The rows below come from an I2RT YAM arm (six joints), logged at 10 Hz.
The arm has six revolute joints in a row. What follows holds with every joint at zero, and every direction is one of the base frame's.
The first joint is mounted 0.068 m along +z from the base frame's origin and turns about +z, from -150 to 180 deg.
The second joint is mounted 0.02 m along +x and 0.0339 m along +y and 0.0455 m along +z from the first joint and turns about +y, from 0 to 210 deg.
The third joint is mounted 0.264 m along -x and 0.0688 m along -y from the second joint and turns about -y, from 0 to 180 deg.
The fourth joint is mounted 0.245 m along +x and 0.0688 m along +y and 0.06 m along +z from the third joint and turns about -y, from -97 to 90 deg.
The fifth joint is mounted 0.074 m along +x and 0.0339 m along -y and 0.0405 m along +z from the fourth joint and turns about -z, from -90 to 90 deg.
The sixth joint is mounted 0.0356 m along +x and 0.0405 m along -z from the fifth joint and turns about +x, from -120 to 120 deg.
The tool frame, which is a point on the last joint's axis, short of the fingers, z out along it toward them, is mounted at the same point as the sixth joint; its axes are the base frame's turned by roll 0, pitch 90 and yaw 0 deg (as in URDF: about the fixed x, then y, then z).
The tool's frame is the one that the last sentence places.
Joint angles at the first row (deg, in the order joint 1, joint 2, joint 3, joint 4, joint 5, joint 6):
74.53 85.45 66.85 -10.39 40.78 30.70
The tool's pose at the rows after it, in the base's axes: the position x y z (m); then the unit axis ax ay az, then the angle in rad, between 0 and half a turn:
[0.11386 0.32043 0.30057 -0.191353 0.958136 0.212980 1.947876]
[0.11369 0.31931 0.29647 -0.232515 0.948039 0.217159 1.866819]
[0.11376 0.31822 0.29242 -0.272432 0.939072 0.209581 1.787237]
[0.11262 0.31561 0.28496 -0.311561 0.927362 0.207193 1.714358]
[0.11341 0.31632 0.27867 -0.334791 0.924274 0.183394 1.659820]
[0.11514 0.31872 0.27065 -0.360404 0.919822 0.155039 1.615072]
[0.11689 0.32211 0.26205 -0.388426 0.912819 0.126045 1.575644]
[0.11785 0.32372 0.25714 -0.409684 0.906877 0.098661 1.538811]
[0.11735 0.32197 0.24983 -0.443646 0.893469 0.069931 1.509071]
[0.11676 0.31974 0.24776 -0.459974 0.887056 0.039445 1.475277]
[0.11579 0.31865 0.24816 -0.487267 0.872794 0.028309 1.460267]
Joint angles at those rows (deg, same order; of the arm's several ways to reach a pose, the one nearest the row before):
74.54 85.32 63.78 -3.24 43.08 23.61
74.50 84.68 59.87 6.46 42.88 15.29
74.44 84.55 56.60 15.21 42.94 7.19
74.45 84.57 52.65 24.63 42.19 -0.20
74.43 85.68 50.80 30.78 43.11 -5.77
74.30 87.49 49.39 36.58 43.69 -11.14
74.19 89.71 48.32 42.28 43.91 -16.45
74.14 91.26 47.52 47.06 44.32 -21.17
74.10 92.28 45.72 51.82 43.81 -26.30
74.14 92.84 44.58 56.05 44.41 -30.82
74.15 92.70 44.06 57.40 43.19 -33.74

